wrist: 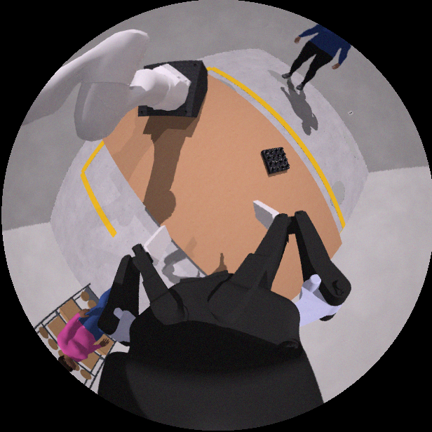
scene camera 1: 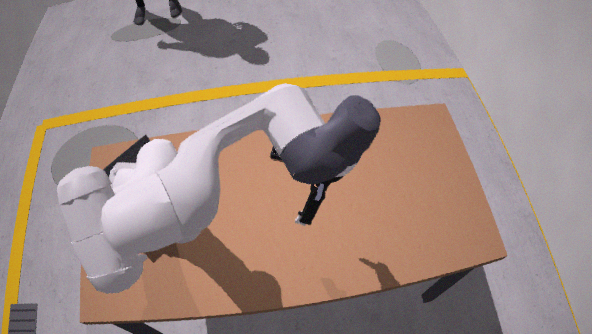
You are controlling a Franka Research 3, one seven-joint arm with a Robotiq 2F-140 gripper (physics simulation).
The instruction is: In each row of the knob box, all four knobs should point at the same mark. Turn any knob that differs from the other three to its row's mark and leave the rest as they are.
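Note:
The knob box (wrist: 275,161) is a small black block with rows of black knobs on top, lying on the table near its long far edge in the wrist view. The knobs are too small there to tell which way any of them points. In the scene view the arm hides most or all of the box; a small black piece (scene camera 1: 274,154) beside the dark wrist link may be its corner. My gripper (wrist: 209,221) is open and empty, raised above the table and apart from the box. In the scene view one finger shows below the wrist link; the other is hidden.
The brown table (scene camera 1: 415,175) (wrist: 220,175) carries the arm's black base (wrist: 196,75) at one end. The white arm (scene camera 1: 195,195) reaches over the table. A person in blue (wrist: 327,42) stands beyond the yellow floor line, and a person in pink (wrist: 77,336) is near a shelf rack.

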